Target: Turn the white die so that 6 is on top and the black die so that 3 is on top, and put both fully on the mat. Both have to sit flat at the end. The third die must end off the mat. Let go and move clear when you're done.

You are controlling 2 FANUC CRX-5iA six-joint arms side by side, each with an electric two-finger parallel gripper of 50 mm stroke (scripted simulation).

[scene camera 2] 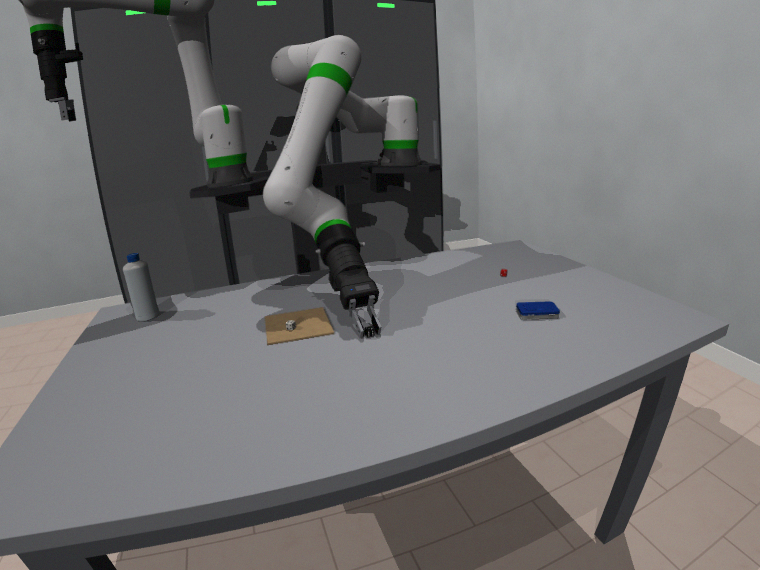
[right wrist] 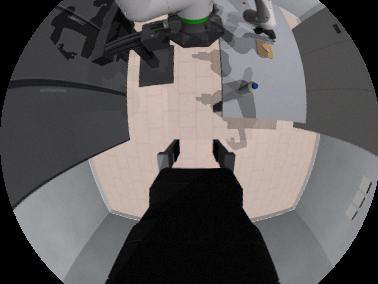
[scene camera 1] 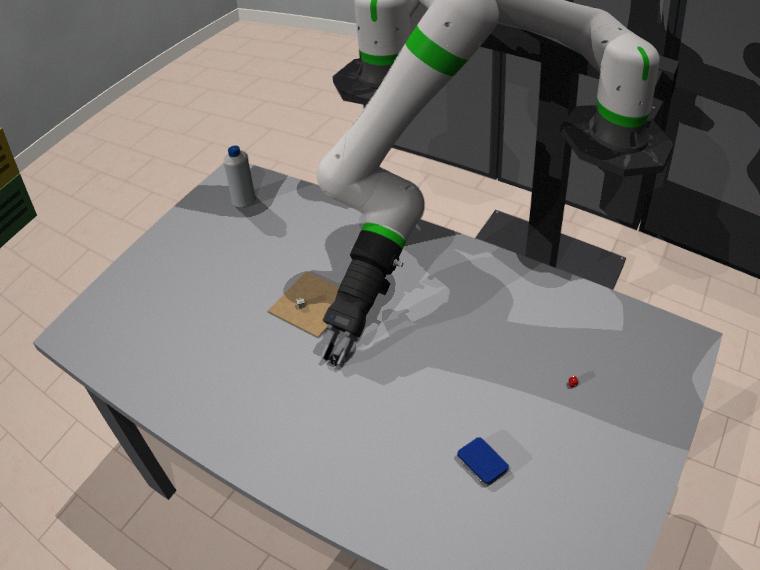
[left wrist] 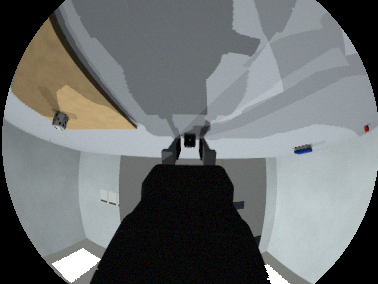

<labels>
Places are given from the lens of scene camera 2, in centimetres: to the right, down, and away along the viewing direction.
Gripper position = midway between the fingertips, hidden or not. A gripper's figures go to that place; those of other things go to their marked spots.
left gripper [scene camera 2: 371, 332]: -2, 10, 82
right gripper [scene camera 2: 69, 120]: -94, -50, 99
tan mat [scene camera 2: 310, 323]: -15, 8, 88
grey bottle [scene camera 2: 136, 271]: -60, -3, 90
The marked spots on the tan mat and the grey bottle are 46 cm apart.
</labels>
